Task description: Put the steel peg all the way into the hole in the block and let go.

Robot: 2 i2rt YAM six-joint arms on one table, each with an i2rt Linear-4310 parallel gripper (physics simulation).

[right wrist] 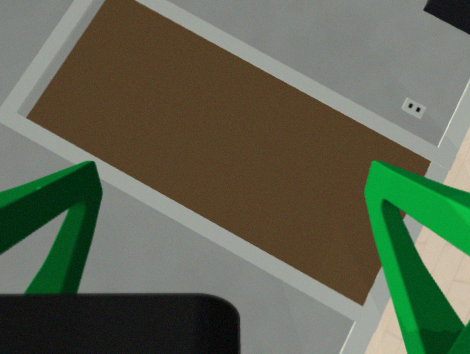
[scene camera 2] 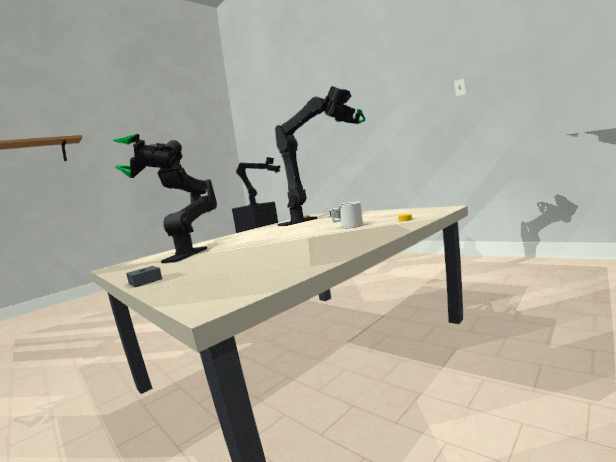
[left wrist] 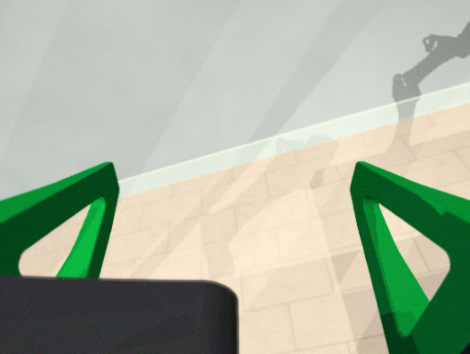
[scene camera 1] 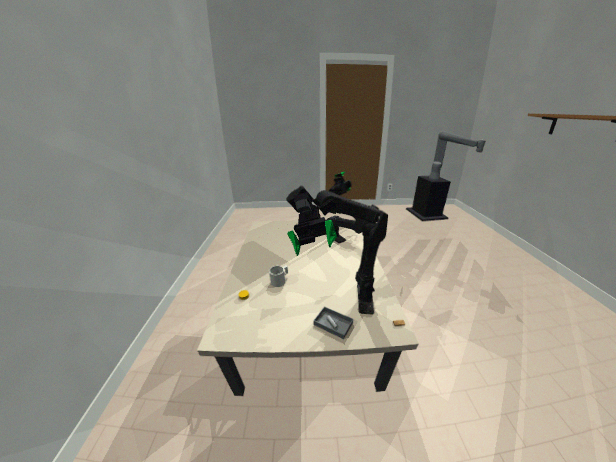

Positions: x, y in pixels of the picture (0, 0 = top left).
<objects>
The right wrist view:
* my right gripper: 233, 176
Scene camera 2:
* my right gripper: 114, 153
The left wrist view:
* my left gripper: 234, 175
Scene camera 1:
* my left gripper: 312, 250
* grey tray: 344, 323
</objects>
